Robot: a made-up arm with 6 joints.
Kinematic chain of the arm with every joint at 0, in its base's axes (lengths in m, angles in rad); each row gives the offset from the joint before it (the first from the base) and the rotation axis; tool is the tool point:
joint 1: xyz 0 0 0.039 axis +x
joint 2: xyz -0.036 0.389 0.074 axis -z
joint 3: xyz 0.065 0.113 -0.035 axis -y
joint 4: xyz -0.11 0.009 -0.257 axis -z
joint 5: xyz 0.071 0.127 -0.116 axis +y
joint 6: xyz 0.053 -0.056 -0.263 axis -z
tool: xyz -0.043 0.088 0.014
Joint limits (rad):
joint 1: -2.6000..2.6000
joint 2: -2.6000..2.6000
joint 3: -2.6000..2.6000
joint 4: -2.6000..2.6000
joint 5: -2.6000..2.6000
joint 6: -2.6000..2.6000
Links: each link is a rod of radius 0.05 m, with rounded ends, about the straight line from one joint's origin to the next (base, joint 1, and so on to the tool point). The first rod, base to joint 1, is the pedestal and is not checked.
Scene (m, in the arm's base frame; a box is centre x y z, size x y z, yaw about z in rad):
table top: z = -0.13
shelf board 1: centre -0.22 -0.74 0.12 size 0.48 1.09 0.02 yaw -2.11
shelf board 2: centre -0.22 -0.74 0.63 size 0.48 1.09 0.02 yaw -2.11
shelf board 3: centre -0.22 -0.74 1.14 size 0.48 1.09 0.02 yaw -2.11
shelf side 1: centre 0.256 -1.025 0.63 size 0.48 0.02 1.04 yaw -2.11
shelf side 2: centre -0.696 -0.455 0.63 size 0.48 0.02 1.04 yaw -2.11
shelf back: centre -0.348 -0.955 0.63 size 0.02 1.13 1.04 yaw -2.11
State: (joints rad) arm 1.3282 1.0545 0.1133 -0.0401 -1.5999 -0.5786
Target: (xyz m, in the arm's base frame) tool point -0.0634 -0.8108 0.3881
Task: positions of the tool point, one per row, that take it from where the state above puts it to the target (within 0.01 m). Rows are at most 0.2 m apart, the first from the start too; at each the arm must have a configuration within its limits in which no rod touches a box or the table.
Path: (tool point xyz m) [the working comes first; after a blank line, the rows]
Joints at the target: 2.6000 0.4568 -1.1095 -1.3888 -2.1716 -0.1821
Straight joint move there: touches shelf board 2.

1: 0.2882 0.3586 0.3119
2: 0.2306 0.2923 0.4283
3: 0.1701 0.1803 0.5248
4: 0.1079 0.0302 0.5819
5: 0.1039 -0.1000 0.5867
6: 0.1114 -0.2310 0.5558
7: 0.1289 -0.3509 0.4884
8: 0.1541 -0.4474 0.3881
9: 0.1736 -0.4959 0.4068
10: 0.1776 -0.5590 0.4199
11: 0.1592 -0.6316 0.4259
12: 0.1131 -0.7054 0.4234
13: 0.0378 -0.7692 0.4111
14: -0.0634 -0.8108 0.3881

